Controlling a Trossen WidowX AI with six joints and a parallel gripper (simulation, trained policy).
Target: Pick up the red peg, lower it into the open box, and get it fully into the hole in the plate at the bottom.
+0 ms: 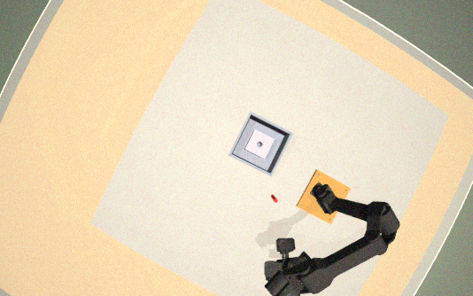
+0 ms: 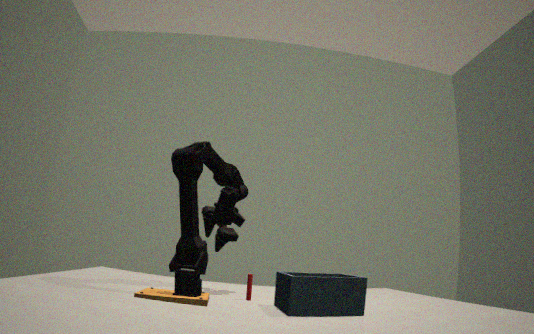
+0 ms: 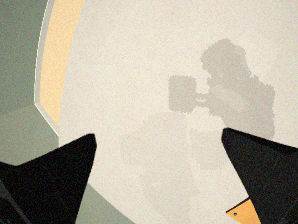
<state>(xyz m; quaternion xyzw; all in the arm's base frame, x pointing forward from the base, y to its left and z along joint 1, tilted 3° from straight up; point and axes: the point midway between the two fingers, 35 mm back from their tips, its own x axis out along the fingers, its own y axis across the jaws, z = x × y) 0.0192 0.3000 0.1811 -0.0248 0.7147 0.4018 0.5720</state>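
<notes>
Now: the red peg 150 mm ahead of my gripper tip, 180 mm to the right of it and 120 mm below it. From my gripper tip the other things lie so: dark box (340 mm ahead, 320 mm to the right, 130 mm below).
</notes>
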